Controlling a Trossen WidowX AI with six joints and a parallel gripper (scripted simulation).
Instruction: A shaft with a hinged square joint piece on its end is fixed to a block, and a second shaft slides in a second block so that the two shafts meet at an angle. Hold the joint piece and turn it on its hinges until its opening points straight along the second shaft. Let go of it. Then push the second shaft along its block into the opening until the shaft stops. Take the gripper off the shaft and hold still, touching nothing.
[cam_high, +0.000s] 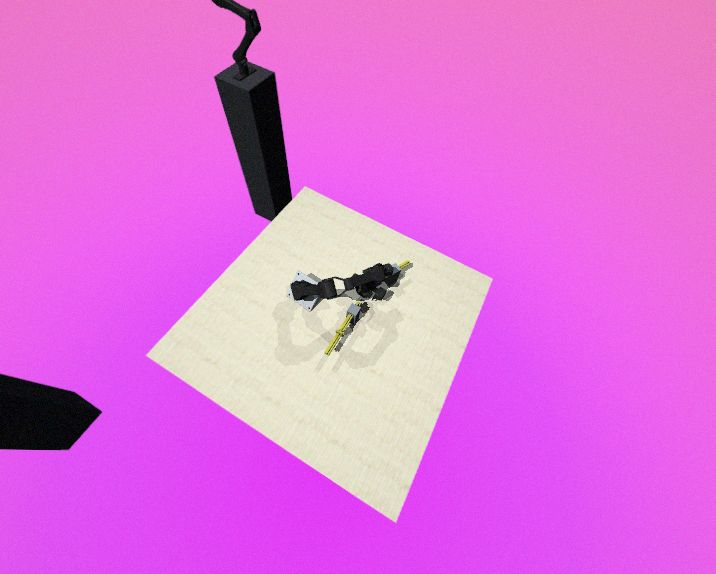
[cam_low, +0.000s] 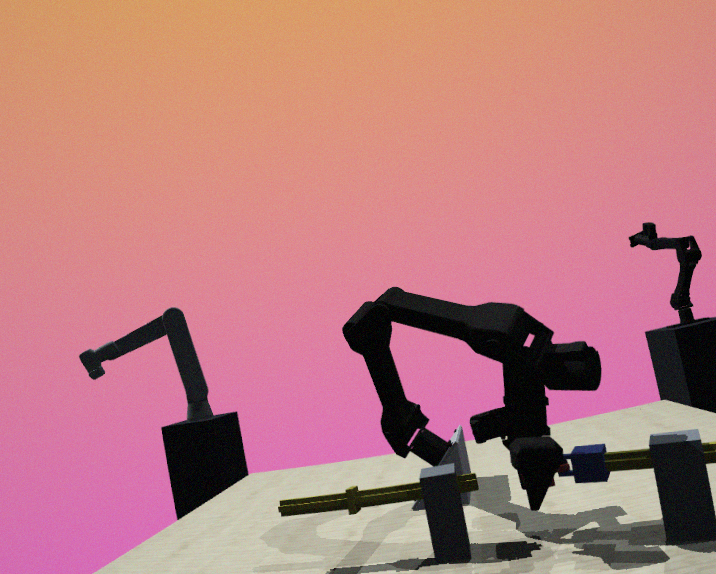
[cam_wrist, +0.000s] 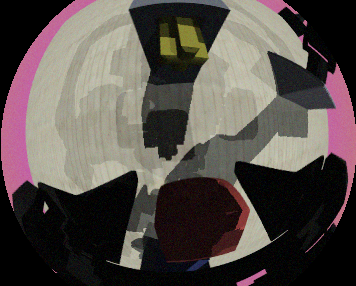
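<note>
My gripper tip is now 2 cm to the right of the red square joint piece and 4 cm below it.
</note>
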